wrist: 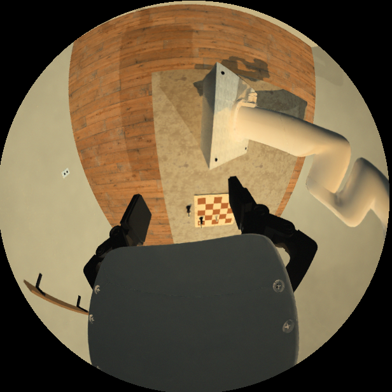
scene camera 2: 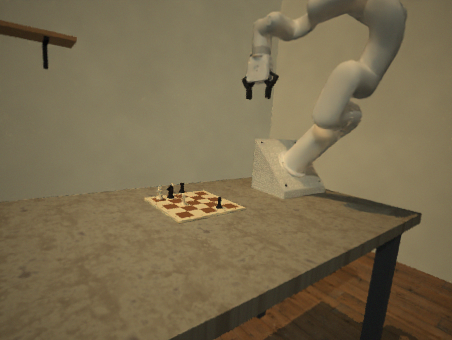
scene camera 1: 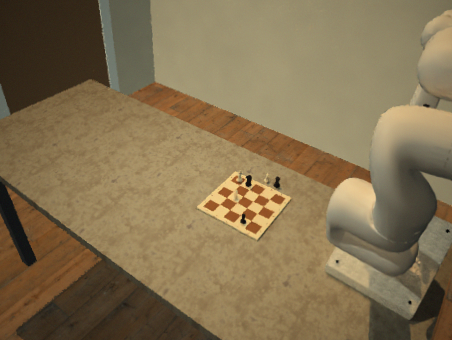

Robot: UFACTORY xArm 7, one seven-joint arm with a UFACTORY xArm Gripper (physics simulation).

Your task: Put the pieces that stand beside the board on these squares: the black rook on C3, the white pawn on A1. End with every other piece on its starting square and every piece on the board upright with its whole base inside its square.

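Observation:
The black rook stands upright beside the board. The white pawn stands near it, off the same edge, in scene camera 1; I cannot make it out in the other views. On the board stand a black knight, a black pawn, a pale piece near a corner and another pale piece further in. My gripper is open and empty, high above the table.
The board lies on a long table. The arm's pale base block stands at the table's end, apart from the board. A wooden wall shelf is at the upper left in scene camera 2.

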